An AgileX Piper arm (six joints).
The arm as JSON. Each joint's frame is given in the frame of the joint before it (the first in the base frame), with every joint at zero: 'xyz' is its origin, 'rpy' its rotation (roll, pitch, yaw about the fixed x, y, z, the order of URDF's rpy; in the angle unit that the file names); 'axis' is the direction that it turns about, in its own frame. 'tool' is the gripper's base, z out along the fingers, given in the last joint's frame.
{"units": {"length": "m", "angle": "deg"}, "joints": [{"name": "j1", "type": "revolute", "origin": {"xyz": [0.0, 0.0, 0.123], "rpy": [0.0, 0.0, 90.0]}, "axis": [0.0, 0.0, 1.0]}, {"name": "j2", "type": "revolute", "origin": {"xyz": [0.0, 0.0, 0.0], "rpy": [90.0, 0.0, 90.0]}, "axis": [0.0, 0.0, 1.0]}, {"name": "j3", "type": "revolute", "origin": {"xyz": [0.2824, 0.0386, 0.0], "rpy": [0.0, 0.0, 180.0]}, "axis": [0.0, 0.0, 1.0]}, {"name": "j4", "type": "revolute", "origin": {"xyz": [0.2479, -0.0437, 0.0], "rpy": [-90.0, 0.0, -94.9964]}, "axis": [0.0, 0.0, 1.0]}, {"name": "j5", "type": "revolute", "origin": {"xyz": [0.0, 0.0, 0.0], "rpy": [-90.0, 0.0, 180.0]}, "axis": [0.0, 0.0, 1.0]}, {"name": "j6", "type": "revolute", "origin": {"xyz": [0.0, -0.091, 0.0], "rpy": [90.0, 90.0, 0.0]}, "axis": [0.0, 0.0, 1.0]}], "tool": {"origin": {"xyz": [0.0, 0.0, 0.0], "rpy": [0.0, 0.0, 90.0]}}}
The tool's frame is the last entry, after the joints.
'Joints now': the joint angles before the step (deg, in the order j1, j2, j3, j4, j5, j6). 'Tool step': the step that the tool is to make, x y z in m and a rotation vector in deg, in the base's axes. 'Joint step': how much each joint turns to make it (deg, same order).
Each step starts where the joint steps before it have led.
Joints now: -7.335 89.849 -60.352 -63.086 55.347 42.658
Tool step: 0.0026 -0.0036 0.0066 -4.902 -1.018 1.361
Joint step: -0.003 0.005 0.003 -6.112 -0.005 2.182
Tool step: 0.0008 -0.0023 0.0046 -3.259 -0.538 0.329
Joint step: 0.001 -0.012 -0.002 -3.843 0.657 1.469
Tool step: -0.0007 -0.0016 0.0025 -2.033 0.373 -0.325
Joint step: -0.007 0.004 0.009 -1.893 1.128 0.267
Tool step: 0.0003 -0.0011 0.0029 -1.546 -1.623 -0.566
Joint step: 0.036 0.000 -0.003 -2.244 0.631 2.391
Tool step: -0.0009 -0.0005 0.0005 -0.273 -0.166 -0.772
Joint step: 0.008 0.009 -0.021 -0.129 0.752 0.426
